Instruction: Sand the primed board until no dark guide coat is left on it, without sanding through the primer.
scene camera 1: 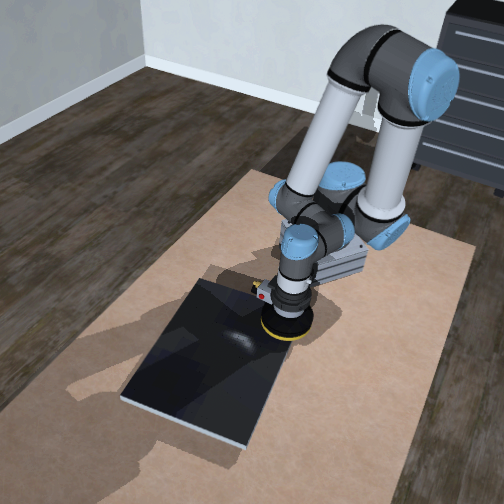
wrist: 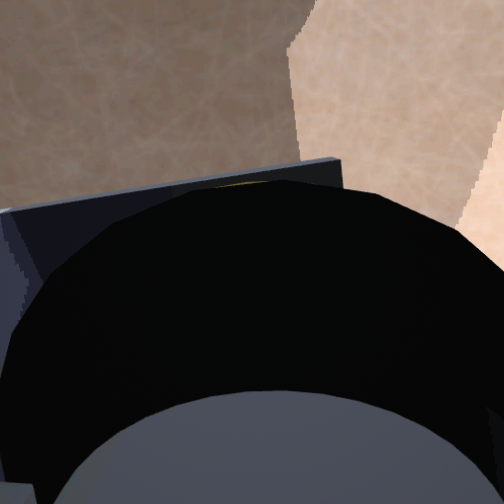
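The board [scene camera 1: 210, 360] is a flat rectangle lying on the tan mat, dark guide coat over its whole top, with a pale strip along its near edge. No sanded patch shows on it. My sander [scene camera 1: 287, 325], a black disc with a yellow rim under a grey body with a red button, sits at the board's far right corner and overhangs the right edge. I cannot tell whether it touches the board. In the wrist view the black pad [wrist: 250, 300] fills the lower half, and the board's corner [wrist: 150, 210] shows just beyond it.
The tan mat [scene camera 1: 375, 350] lies on a dark wood floor. The arm's base [scene camera 1: 340, 260] stands on the mat just behind the board. A dark drawer cabinet [scene camera 1: 470, 100] stands at the back right against the white wall.
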